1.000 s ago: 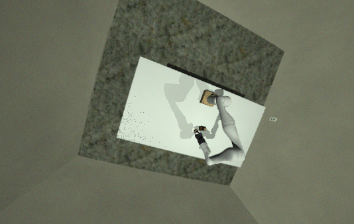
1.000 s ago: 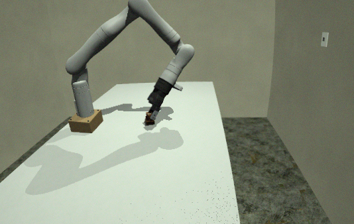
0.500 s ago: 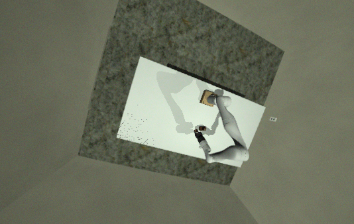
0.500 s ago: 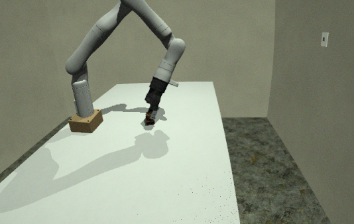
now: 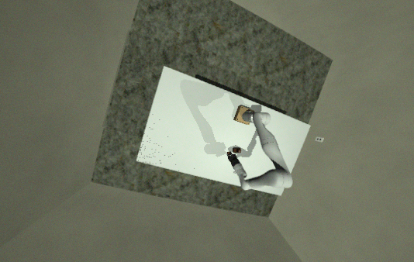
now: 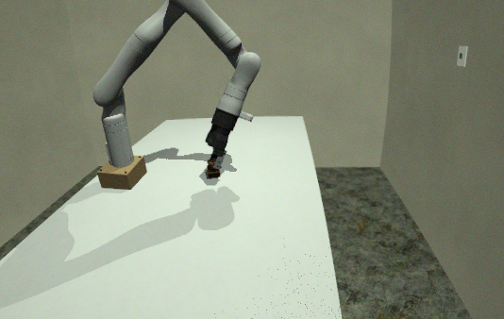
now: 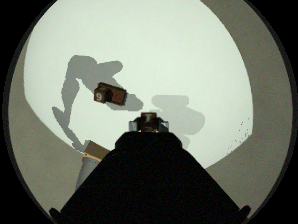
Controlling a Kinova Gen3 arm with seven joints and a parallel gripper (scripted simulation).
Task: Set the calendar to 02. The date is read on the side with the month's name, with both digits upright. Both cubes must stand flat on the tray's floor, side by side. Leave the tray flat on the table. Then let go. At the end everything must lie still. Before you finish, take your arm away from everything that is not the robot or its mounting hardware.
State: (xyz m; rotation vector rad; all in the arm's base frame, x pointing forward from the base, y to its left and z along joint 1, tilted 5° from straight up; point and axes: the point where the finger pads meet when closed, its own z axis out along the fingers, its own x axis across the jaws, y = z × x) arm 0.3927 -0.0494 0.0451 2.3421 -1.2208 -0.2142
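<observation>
My hand is 1 cm above the brown calendar cube. From my hand the other things lie so: brown tray: 10 cm to the left, 8 cm below, 4 cm behind.
</observation>
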